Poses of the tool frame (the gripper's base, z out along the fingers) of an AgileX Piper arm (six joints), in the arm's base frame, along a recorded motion.
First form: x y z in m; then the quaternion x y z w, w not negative.
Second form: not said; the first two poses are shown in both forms.
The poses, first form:
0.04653, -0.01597, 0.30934, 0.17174, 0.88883, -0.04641, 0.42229
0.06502, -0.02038, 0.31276, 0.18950, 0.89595, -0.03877, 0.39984
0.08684, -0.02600, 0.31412, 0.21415, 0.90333, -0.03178, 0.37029
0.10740, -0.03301, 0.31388, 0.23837, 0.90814, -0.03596, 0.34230
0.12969, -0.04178, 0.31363, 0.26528, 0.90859, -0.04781, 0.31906
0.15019, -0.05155, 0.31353, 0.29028, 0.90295, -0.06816, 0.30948
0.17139, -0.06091, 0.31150, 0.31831, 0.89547, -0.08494, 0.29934
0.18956, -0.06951, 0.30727, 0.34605, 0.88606, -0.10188, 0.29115
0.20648, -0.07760, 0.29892, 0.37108, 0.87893, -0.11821, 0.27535
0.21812, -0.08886, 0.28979, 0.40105, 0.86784, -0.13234, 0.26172
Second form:
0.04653, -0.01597, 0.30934, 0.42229, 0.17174, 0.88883, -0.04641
0.06502, -0.02038, 0.31276, 0.39984, 0.18950, 0.89595, -0.03877
0.08684, -0.02600, 0.31412, 0.37029, 0.21415, 0.90333, -0.03178
0.10740, -0.03301, 0.31388, 0.34230, 0.23837, 0.90814, -0.03596
0.12969, -0.04178, 0.31363, 0.31906, 0.26528, 0.90859, -0.04781
0.15019, -0.05155, 0.31353, 0.30948, 0.29028, 0.90295, -0.06816
0.17139, -0.06091, 0.31150, 0.29934, 0.31831, 0.89547, -0.08494
0.18956, -0.06951, 0.30727, 0.29115, 0.34605, 0.88606, -0.10188
0.20648, -0.07760, 0.29892, 0.27535, 0.37108, 0.87893, -0.11821
0.21812, -0.08886, 0.28979, 0.26172, 0.40105, 0.86784, -0.13234

